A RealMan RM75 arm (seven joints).
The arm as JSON. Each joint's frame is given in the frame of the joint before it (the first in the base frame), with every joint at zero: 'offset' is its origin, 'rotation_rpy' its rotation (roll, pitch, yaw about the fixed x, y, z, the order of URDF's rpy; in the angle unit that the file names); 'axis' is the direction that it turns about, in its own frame. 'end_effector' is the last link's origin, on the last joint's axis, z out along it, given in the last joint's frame.
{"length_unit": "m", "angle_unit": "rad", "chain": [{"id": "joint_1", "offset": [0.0, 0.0, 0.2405], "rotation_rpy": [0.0, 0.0, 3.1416], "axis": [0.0, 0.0, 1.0]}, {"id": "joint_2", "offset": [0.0, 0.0, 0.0], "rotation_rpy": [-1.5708, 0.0, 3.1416], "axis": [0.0, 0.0, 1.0]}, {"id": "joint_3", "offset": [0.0, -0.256, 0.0], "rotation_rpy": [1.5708, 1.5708, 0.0], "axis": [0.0, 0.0, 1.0]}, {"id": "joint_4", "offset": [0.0, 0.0, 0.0], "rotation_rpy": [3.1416, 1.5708, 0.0], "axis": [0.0, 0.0, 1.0]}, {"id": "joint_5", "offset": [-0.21, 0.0, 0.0], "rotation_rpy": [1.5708, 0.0, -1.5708], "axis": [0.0, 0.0, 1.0]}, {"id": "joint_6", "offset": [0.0, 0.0, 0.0], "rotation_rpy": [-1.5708, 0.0, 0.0], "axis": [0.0, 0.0, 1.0]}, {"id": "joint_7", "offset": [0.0, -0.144, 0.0], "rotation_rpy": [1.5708, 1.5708, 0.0], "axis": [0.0, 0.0, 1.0]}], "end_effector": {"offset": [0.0, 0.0, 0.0], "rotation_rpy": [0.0, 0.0, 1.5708]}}
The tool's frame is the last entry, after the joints.
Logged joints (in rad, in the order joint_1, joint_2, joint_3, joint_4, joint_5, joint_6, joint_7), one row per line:
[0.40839, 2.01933, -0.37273, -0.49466, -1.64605, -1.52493, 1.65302]
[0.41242, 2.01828, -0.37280, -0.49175, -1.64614, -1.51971, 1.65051]
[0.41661, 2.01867, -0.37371, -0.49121, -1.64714, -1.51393, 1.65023]
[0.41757, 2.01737, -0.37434, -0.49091, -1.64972, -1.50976, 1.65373]
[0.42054, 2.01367, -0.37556, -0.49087, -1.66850, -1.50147, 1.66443]
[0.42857, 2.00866, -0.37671, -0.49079, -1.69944, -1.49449, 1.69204]
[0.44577, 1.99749, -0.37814, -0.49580, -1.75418, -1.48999, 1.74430]
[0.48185, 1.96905, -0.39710, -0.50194, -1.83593, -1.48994, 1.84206]
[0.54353, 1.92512, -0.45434, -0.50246, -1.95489, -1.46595, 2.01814]
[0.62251, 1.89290, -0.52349, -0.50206, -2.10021, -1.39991, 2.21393]
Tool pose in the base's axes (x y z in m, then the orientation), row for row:
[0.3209, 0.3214, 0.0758, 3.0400, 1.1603, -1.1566]
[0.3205, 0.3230, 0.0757, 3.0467, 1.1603, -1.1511]
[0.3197, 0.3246, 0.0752, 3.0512, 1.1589, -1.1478]
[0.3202, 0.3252, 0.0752, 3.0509, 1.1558, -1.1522]
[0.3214, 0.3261, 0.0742, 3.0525, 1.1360, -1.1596]
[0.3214, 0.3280, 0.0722, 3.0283, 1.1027, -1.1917]
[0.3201, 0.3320, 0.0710, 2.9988, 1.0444, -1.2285]
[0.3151, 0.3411, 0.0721, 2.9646, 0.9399, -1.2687]
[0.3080, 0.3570, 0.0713, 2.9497, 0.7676, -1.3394]
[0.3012, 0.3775, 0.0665, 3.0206, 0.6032, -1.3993]
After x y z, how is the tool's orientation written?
As angles about the fixed x, y, z axes (roll, pitch, yaw), in radians.
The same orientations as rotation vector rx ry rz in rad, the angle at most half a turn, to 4 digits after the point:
[-1.9322, 1.1714, 1.3022]
[-1.9320, 1.1698, 1.2995]
[-1.9327, 1.1699, 1.2964]
[-1.9318, 1.1752, 1.2920]
[-1.9409, 1.1936, 1.2715]
[-1.9582, 1.2304, 1.2499]
[-1.9936, 1.2866, 1.2127]
[-2.0616, 1.3783, 1.1438]
[-2.1290, 1.5551, 0.9915]
[-2.1320, 1.7270, 0.7599]

